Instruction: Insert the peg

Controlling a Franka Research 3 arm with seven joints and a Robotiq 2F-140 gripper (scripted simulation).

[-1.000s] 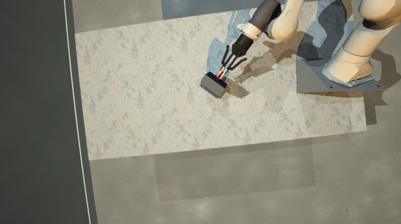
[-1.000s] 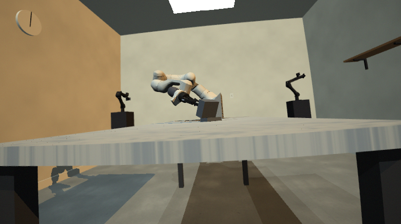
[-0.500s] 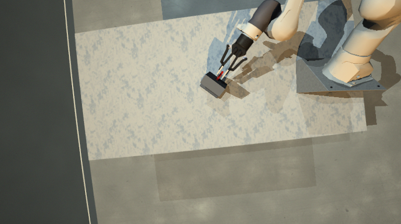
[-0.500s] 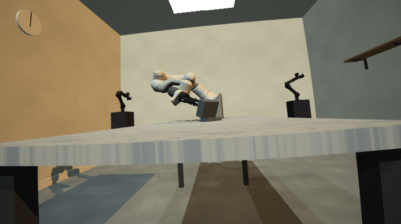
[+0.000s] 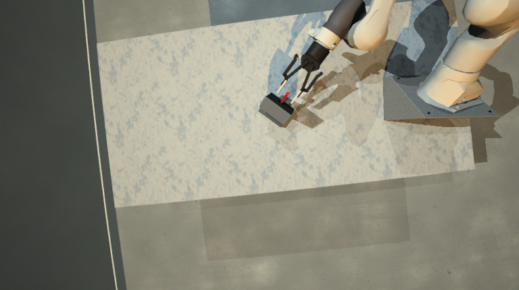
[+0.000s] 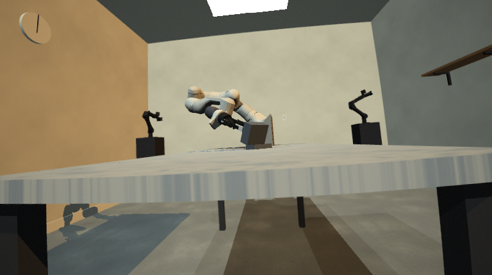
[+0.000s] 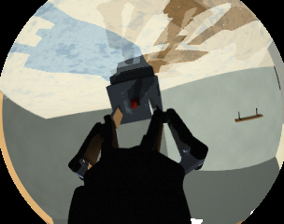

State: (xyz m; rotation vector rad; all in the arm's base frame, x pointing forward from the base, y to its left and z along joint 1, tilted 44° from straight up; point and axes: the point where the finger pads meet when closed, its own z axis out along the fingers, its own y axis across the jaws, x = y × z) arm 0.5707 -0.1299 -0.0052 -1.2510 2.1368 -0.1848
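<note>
Right now my hand is 30 mm to the right of the red peg, 20 mm short of it and 20 mm above it.
</note>
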